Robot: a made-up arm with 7 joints.
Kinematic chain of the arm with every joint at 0, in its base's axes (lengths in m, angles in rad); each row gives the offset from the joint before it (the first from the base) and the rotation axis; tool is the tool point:
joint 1: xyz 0 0 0.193 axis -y
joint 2: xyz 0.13 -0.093 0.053 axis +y
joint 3: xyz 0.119 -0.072 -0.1 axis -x
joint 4: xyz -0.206 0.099 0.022 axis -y
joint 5: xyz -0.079 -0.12 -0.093 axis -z
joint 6: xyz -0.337 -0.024 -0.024 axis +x
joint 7: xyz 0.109 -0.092 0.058 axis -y
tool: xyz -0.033 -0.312 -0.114
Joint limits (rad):
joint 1: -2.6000..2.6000
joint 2: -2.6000..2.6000
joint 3: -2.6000..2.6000
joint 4: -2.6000..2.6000
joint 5: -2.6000..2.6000
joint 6: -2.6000..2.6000
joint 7: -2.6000..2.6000
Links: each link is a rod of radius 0.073 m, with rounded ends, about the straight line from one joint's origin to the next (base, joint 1, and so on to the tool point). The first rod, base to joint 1, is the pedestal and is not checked.
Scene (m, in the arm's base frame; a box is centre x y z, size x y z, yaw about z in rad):
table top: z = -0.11
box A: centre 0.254 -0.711 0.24 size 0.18 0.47 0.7 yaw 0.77
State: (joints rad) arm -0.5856 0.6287 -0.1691 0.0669 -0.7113 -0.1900 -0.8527
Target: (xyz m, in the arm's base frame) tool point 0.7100 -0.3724 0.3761
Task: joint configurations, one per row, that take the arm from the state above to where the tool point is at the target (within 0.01 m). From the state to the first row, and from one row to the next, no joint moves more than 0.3 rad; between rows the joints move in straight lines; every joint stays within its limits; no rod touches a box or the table.
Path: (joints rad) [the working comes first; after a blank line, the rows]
Joints at the target: -0.8857 1.5273 0.3998 -0.4503 0.3372 -0.0619 -1.0196
Straight joint move there: touches box A.

1: -0.5964 0.8449 -0.2555 0.0268 -0.4550 0.0187 -0.8429
2: -0.6071 1.0610 -0.3419 -0.0132 -0.1987 0.2273 -0.8330
3: -0.6179 1.2772 -0.4284 -0.0533 0.0576 0.4360 -0.8232
4: -0.6286 1.4933 -0.5148 -0.0934 0.3139 0.6447 -0.8134
5: -0.6929 1.5018 -0.2861 -0.1826 0.3197 0.4680 -0.8649
6: -0.7572 1.5103 -0.0575 -0.2719 0.3255 0.2914 -0.9165
7: -0.8214 1.5188 0.1712 -0.3611 0.3314 0.1147 -0.9680
8: -0.8857 1.5273 0.3998 -0.4503 0.3372 -0.0619 -1.0196

